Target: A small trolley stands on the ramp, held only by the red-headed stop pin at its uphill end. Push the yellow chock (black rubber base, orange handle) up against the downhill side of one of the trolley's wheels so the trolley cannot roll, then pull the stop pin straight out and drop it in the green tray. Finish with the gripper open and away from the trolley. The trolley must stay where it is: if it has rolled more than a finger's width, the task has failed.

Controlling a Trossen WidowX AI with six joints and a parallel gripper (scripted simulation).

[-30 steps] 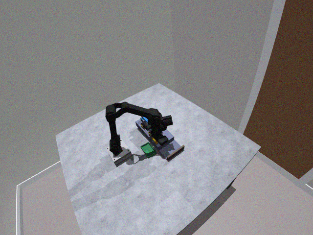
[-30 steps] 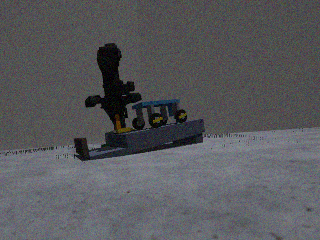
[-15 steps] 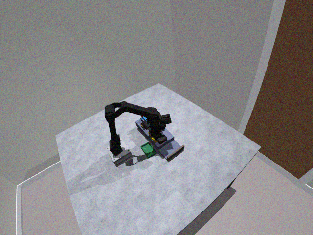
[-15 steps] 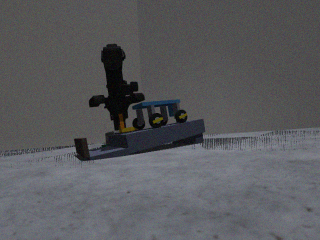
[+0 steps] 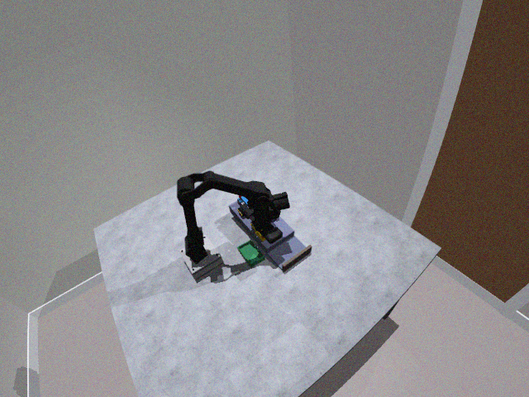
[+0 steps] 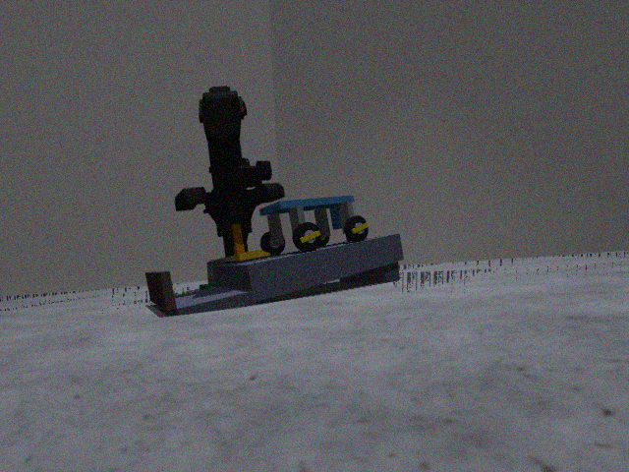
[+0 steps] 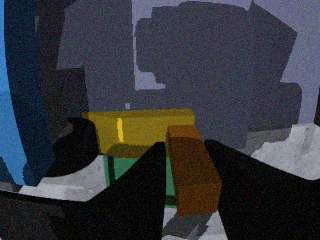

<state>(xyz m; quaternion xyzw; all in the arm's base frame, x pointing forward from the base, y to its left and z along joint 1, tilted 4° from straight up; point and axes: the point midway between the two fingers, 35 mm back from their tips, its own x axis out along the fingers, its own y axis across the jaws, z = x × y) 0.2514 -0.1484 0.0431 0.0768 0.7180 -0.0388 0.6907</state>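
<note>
My gripper tip is now 2 cm to the right of the yellow chock and 1 cm above it. From my gripper tip the other things lie so: green tray 7 cm behind, 2 cm to the left, 10 cm below; ramp 7 cm ahead, 10 cm to the left, 4 cm below; blue-topped trolley 7 cm ahead, 11 cm to the left, 2 cm above.
</note>
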